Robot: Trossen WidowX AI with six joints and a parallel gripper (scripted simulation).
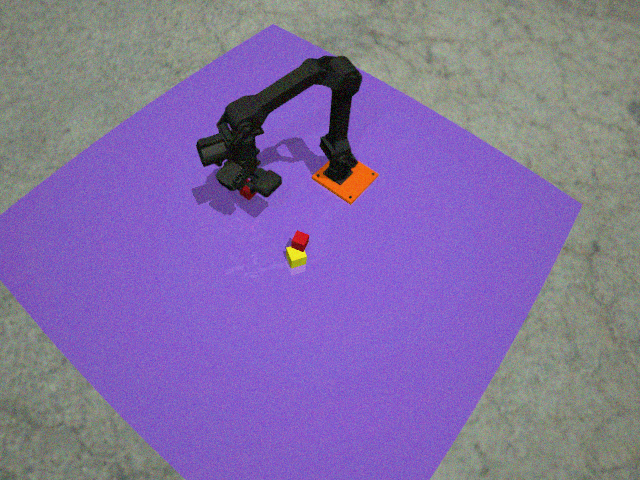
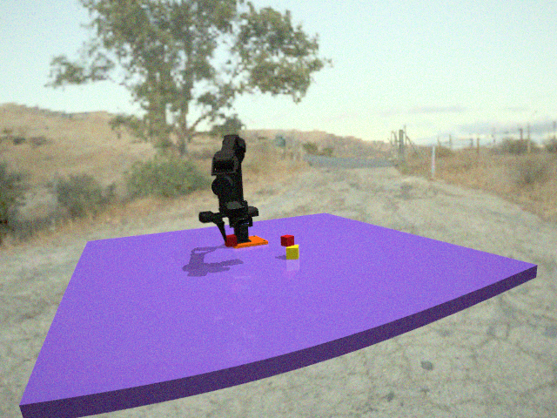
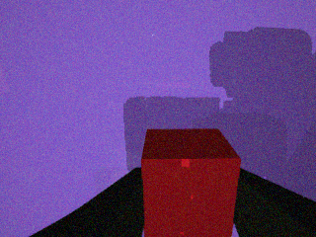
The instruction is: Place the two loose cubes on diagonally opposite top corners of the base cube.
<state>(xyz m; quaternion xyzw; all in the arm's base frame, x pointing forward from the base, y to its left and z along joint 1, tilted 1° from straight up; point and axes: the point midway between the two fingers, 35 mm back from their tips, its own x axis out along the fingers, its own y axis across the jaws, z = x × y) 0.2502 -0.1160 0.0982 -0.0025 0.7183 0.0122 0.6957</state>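
Right now my gripper tip is 40 mm short of the yellow base cube, 200 mm to the right of it and 60 mm above it.
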